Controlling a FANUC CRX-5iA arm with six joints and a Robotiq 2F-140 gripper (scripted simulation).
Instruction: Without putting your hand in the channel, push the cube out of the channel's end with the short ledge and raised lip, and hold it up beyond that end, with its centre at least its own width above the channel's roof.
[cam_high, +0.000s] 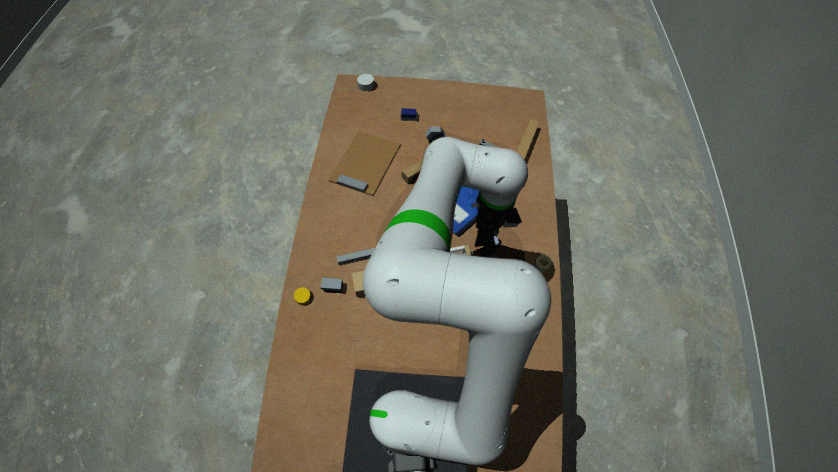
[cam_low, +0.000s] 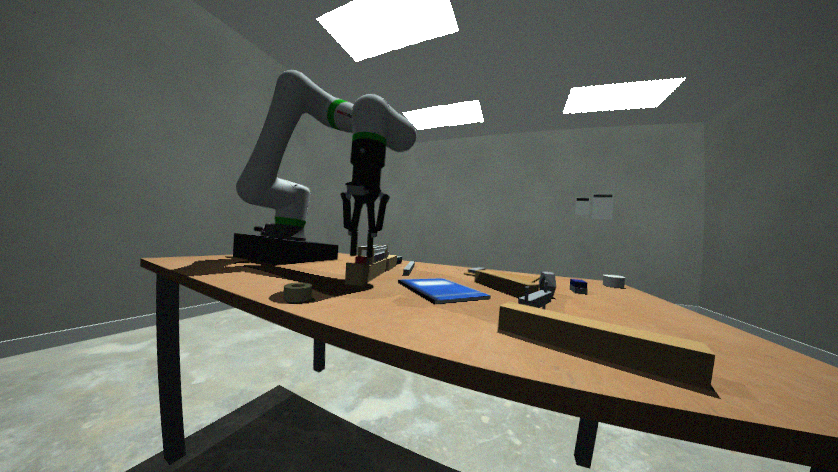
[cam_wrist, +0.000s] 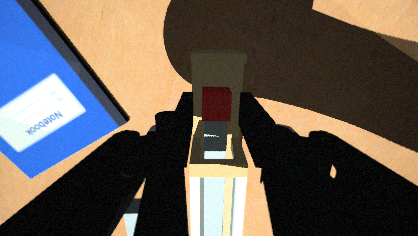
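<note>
Now: hand 4 cm above the red cube. Also, from my hand: short grey bar (8 cm to the left, 5 cm below, 1 cm behind); wooden channel (13 cm to the left, 5 cm below, 2 cm behind); tape roll (20 cm to the right, 9 cm below, 3 cm behind).
</note>
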